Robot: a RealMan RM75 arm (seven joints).
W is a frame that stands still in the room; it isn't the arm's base.
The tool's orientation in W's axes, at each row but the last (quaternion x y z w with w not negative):
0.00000 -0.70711 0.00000 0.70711
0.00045 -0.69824 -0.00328 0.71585
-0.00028 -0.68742 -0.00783 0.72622
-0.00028 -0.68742 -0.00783 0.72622
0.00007 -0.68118 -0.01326 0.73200
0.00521 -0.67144 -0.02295 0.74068
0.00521 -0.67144 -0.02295 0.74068
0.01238 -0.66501 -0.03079 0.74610
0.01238 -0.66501 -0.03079 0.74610
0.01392 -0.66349 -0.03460 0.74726
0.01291 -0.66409 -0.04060 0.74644
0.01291 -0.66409 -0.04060 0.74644
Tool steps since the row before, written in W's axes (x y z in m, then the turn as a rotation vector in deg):
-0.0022 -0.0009 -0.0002 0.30 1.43 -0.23
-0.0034 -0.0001 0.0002 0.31 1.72 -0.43
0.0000 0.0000 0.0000 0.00 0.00 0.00
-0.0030 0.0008 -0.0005 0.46 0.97 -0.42
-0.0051 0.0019 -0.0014 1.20 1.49 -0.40
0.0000 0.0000 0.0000 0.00 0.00 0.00
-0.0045 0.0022 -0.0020 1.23 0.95 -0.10
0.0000 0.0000 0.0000 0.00 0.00 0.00
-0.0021 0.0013 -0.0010 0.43 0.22 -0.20
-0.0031 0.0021 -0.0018 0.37 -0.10 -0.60
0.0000 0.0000 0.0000 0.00 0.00 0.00
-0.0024 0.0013 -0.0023 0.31 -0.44 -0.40
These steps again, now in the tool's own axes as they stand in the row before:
-0.0002 -0.0009 0.0022 -0.23 1.43 -0.30
0.0001 -0.0001 0.0034 -0.43 1.72 -0.31
0.0000 0.0000 0.0000 0.00 0.00 0.00
-0.0007 0.0008 0.0030 -0.40 0.97 -0.47
-0.0018 0.0018 0.0050 -0.34 1.51 -1.20
0.0000 0.0000 0.0000 0.00 0.00 0.00
-0.0025 0.0020 0.0043 -0.02 0.98 -1.21
0.0000 0.0000 0.0000 0.00 0.00 0.00
-0.0013 0.0012 0.0020 -0.16 0.22 -0.45
-0.0023 0.0019 0.0029 -0.54 -0.13 -0.44
0.0000 0.0000 0.0000 0.00 0.00 0.00
-0.0027 0.0010 0.0022 -0.33 -0.45 -0.37

